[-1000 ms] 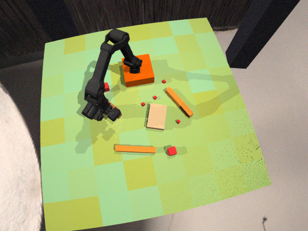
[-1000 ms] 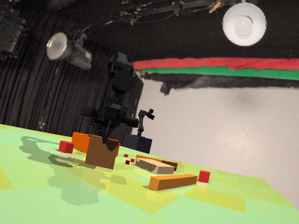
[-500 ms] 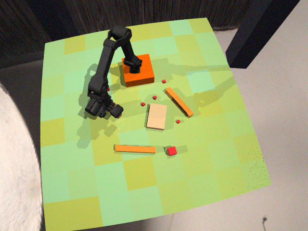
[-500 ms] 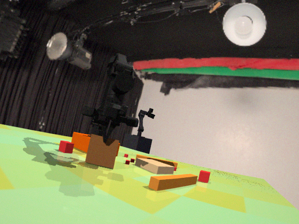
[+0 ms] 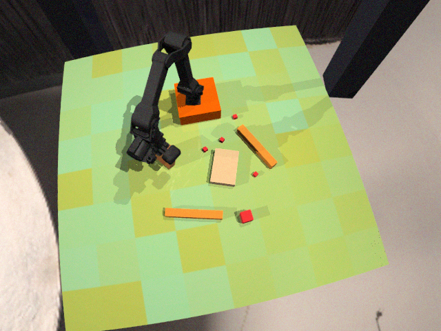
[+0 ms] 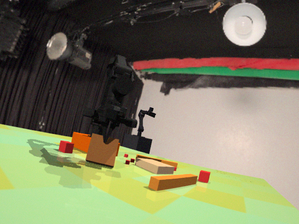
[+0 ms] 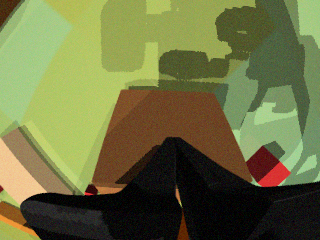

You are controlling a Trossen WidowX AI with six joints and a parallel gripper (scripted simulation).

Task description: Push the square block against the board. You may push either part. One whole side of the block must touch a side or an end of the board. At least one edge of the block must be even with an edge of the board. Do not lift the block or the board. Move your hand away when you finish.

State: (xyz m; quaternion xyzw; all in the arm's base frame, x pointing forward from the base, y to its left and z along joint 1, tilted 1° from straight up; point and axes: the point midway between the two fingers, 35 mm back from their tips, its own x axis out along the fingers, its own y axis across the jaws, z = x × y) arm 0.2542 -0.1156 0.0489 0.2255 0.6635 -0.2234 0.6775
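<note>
The brown square block is 3 cm below my gripper tip, 2 cm behind it and 1 cm to the left of it. Round my gripper tip: pale flat board: 25 cm to the left, 7 cm below, 4 cm ahead.
</note>
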